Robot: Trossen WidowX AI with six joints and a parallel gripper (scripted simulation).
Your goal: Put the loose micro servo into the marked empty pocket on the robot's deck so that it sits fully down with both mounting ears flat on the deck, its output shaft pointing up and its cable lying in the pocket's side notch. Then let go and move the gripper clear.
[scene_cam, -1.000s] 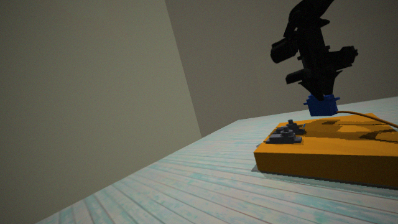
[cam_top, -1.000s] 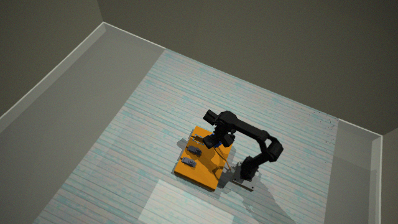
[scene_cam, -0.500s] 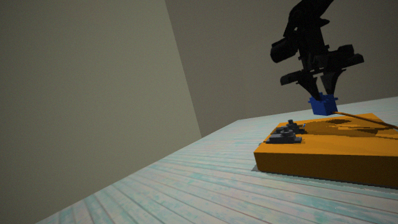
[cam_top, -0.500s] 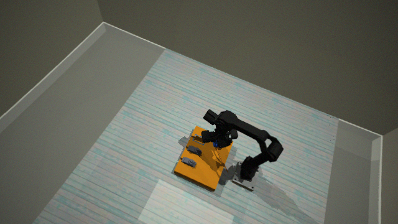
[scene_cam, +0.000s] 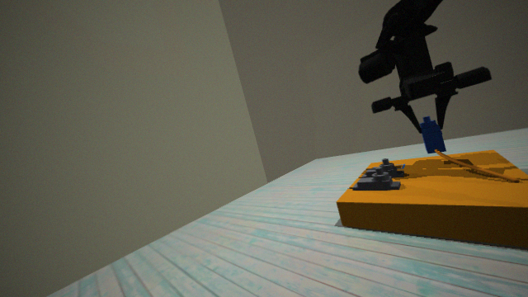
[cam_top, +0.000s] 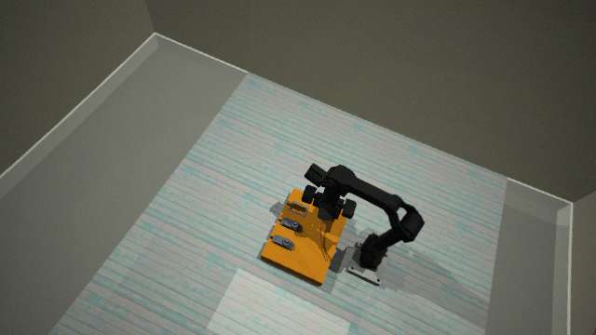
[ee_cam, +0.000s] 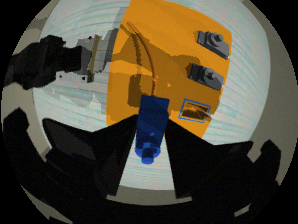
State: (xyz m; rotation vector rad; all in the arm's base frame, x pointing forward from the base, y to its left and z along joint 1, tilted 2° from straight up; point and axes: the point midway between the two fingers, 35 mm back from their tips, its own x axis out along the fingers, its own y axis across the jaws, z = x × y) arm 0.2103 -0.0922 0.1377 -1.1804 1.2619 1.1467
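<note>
The orange deck is 10 cm below my gripper tip and 8 cm to the left of it.
</note>
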